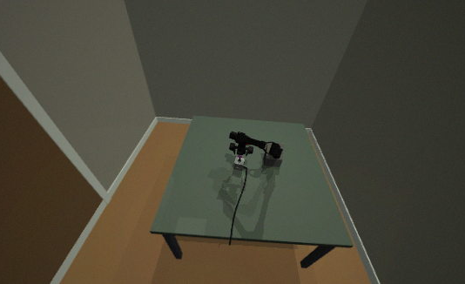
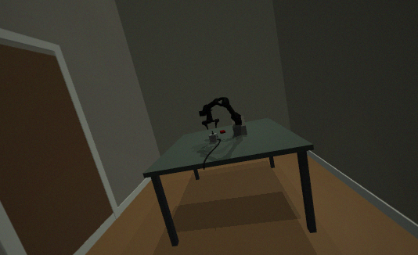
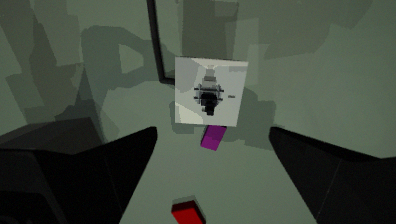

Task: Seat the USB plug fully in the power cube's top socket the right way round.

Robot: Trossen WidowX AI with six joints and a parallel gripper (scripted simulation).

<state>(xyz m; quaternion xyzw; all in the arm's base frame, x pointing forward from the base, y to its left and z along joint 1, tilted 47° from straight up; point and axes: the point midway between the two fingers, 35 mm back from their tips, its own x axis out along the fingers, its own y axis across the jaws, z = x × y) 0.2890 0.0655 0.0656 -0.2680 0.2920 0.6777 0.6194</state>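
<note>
Now: the dark USB plug 4 cm below my gripper tip and 1 cm to the left of it. The rest, counted from my gripper tip: purple block 13 cm below, 8 cm to the right, 1 cm ahead; then red object 33 cm to the right, 12 cm below, 4 cm behind.
</note>
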